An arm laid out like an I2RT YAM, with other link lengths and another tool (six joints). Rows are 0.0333 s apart.
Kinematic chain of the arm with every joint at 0, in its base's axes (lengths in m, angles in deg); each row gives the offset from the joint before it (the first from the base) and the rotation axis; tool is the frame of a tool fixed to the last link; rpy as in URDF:
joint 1: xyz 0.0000 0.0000 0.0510 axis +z
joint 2: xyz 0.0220 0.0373 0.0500 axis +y
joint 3: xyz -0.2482 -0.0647 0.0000 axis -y
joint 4: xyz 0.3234 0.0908 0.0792 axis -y
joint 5: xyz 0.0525 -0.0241 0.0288 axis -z
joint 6: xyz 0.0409 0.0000 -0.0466 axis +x
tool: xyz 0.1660 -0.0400 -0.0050 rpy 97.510 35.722 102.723
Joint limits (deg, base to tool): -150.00..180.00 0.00..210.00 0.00..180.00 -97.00..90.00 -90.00..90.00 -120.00..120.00
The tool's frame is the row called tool.
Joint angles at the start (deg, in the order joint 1, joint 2, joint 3, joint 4, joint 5, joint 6):
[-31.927 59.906 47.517 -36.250 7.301 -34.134]
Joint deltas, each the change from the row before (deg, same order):
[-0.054 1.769 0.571 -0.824 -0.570 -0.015]
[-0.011 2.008 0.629 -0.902 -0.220 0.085]
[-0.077 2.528 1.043 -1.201 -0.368 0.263]
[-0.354 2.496 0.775 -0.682 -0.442 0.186]
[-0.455 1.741 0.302 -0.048 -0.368 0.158]
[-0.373 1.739 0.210 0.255 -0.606 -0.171]
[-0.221 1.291 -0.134 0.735 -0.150 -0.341]
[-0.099 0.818 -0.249 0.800 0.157 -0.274]
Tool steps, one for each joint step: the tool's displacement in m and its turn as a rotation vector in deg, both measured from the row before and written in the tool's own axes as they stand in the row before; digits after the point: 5 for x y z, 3 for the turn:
[0.00513 0.00041 0.00814 0.203 2.075 -0.188]
[0.00542 -0.00075 0.00898 0.577 2.208 -0.067]
[0.00529 -0.00068 0.01004 0.582 2.629 0.135]
[0.00418 -0.00206 0.01123 0.539 2.361 0.335]
[0.00227 -0.00255 0.00908 0.318 1.471 0.467]
[0.00189 -0.00085 0.00959 0.042 1.363 0.048]
[0.00077 -0.00109 0.00818 0.231 0.677 -0.165]
[0.00005 -0.00115 0.00568 0.316 0.189 -0.155]

